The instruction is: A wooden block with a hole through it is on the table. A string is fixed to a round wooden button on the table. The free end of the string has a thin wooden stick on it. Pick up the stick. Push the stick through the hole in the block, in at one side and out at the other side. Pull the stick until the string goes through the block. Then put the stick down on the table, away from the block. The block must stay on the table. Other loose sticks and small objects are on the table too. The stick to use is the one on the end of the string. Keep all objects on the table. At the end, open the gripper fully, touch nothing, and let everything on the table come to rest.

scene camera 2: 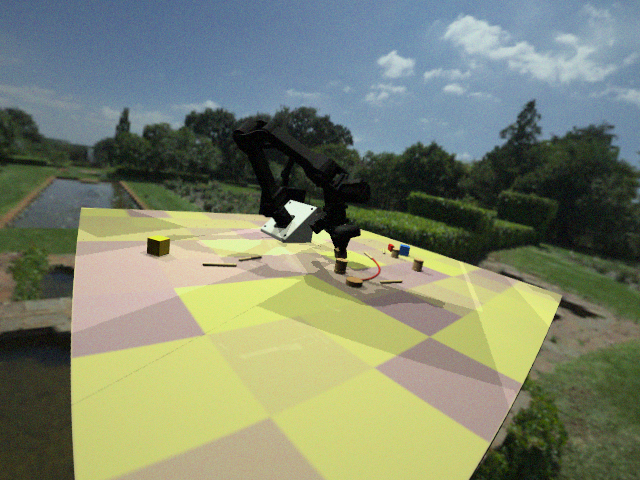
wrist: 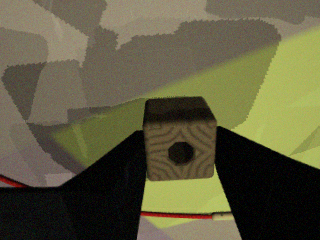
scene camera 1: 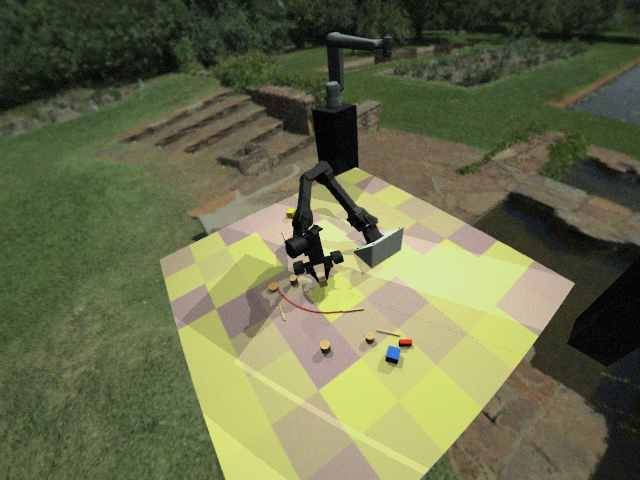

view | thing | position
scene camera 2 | my gripper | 340,252
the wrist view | my gripper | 178,137
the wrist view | wooden block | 179,133
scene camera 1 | my gripper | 322,280
